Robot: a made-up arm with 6 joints.
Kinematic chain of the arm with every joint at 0, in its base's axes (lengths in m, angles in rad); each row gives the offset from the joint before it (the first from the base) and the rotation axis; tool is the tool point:
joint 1: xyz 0 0 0.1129 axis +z
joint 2: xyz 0 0.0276 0 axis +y
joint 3: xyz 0 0 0.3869 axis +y
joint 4: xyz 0 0 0.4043 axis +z
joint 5: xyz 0 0 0 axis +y
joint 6: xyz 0 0 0.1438 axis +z
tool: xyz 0 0 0
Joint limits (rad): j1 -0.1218..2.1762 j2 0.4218..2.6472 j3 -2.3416..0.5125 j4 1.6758..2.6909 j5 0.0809..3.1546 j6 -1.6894..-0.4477
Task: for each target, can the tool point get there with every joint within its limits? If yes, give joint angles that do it. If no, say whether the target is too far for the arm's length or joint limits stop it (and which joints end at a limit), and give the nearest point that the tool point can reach.
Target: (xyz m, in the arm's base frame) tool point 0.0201 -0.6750 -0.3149
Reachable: no: joint limits stop it (at a limit: joint 2, joint 3, joint 4) | nearest point 0.0093 -0.3117 0.2165 | short by 0.644 m
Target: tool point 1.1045 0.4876 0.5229
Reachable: no: too far | nearest point 0.8102 0.3577 0.4137 | short by 0.340 m
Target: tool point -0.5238 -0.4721 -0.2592
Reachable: no: joint limits stop it (at a limit: joint 2, joint 3, joint 4) | nearest point -0.2369 -0.2135 0.2218 | short by 0.617 m
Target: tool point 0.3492 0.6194 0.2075
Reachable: yes | joints 0.9387 1.4431 0.2815 2.5998 2.2719 -1.0840
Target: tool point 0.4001 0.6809 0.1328
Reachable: yes | joints 0.8995 2.1677 -1.0188 1.8906 0.6506 -1.4029
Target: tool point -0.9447 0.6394 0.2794
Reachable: no: too far | nearest point -0.6102 0.6312 0.2485 | short by 0.336 m
